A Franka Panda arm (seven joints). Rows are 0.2 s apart.
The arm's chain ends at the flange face. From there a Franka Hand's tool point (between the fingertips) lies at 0.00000 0.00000 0.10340 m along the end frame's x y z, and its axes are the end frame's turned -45 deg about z.
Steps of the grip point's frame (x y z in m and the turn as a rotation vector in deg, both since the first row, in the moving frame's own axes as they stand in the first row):
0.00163 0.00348 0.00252 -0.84 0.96 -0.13
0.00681 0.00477 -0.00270 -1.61 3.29 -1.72
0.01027 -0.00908 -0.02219 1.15 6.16 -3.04
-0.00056 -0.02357 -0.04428 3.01 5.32 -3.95
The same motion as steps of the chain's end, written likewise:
0.00132 0.00146 0.00255 0.08 1.27 -0.13
0.00197 0.00079 -0.00249 1.19 3.46 -1.72
-0.00529 -0.00421 -0.02157 5.17 3.54 -3.04
-0.01964 -0.00557 -0.04369 5.89 1.63 -3.95

